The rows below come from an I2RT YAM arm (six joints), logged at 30 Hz.
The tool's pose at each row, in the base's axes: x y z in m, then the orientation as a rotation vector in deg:
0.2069, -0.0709, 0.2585, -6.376, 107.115, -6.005
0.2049, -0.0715, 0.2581, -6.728, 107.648, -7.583
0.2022, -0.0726, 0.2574, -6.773, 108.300, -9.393
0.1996, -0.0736, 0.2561, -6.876, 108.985, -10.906
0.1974, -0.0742, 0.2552, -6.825, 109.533, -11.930
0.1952, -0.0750, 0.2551, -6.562, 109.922, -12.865
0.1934, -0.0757, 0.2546, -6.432, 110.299, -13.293
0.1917, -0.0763, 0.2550, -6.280, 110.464, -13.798
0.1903, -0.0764, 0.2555, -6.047, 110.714, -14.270
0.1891, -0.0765, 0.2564, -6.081, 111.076, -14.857
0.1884, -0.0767, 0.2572, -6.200, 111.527, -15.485
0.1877, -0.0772, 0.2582, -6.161, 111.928, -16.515
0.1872, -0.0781, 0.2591, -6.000, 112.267, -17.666
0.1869, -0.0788, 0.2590, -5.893, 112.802, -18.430
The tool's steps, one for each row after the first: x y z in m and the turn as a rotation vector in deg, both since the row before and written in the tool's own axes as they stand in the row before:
0.0010, -0.0005, -0.0018, 0.870, 0.642, -1.040
0.0016, -0.0009, -0.0023, 1.170, 0.796, -0.940
0.0022, -0.0008, -0.0020, 0.927, 0.814, -0.829
0.0017, -0.0004, -0.0017, 0.675, 0.644, -0.476
0.0010, -0.0008, -0.0020, 0.732, 0.491, -0.281
0.0012, -0.0006, -0.0014, 0.316, 0.424, -0.126
0.0004, -0.0007, -0.0017, 0.404, 0.224, -0.143
0.0001, -0.0003, -0.0015, 0.409, 0.310, -0.073
-0.0004, -0.0004, -0.0014, 0.347, 0.418, -0.318
-0.0004, -0.0004, -0.0009, 0.323, 0.507, -0.399
-0.0005, -0.0008, -0.0009, 0.680, 0.515, -0.479
-0.0004, -0.0011, -0.0007, 0.826, 0.482, -0.448
0.0004, -0.0007, -0.0001, 0.504, 0.629, -0.311

